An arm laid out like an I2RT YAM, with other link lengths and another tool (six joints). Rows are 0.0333 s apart.
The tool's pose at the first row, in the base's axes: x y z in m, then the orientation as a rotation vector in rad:
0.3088, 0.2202, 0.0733, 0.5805, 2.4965, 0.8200
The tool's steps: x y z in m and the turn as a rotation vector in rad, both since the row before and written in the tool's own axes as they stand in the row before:
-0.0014, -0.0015, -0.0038, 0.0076, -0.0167, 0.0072
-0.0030, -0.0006, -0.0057, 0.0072, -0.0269, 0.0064
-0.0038, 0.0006, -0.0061, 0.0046, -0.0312, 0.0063
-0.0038, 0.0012, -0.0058, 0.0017, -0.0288, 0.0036
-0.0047, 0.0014, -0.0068, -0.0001, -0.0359, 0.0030
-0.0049, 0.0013, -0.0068, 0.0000, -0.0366, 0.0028
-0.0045, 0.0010, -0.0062, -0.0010, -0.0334, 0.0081
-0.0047, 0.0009, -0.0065, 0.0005, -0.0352, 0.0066
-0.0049, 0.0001, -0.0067, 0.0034, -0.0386, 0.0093
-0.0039, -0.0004, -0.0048, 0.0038, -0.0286, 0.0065
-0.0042, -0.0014, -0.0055, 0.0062, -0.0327, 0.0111
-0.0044, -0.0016, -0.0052, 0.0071, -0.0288, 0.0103
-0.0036, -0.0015, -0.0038, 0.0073, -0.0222, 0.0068
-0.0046, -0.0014, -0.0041, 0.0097, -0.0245, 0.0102
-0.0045, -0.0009, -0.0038, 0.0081, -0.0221, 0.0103
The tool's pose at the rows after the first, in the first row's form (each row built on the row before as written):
0.3076, 0.2167, 0.0755, 0.5969, 2.4848, 0.8054
0.3068, 0.2122, 0.0801, 0.6145, 2.4636, 0.7861
0.3065, 0.2081, 0.0860, 0.6318, 2.4370, 0.7678
0.3064, 0.2046, 0.0921, 0.6437, 2.4113, 0.7531
0.3062, 0.2004, 0.0994, 0.6555, 2.3782, 0.7368
0.3058, 0.1961, 0.1067, 0.6669, 2.3445, 0.7200
0.3052, 0.1921, 0.1133, 0.6833, 2.3122, 0.7083
0.3042, 0.1878, 0.1201, 0.6985, 2.2792, 0.6933
0.3027, 0.1828, 0.1266, 0.7185, 2.2438, 0.6748
0.3015, 0.1787, 0.1311, 0.7332, 2.2182, 0.6596
0.2995, 0.1736, 0.1356, 0.7548, 2.1888, 0.6421
0.2975, 0.1684, 0.1398, 0.7749, 2.1633, 0.6252
0.2960, 0.1642, 0.1429, 0.7898, 2.1447, 0.6098
0.2947, 0.1593, 0.1467, 0.8099, 2.1240, 0.5925
0.2936, 0.1549, 0.1506, 0.8287, 2.1046, 0.5781

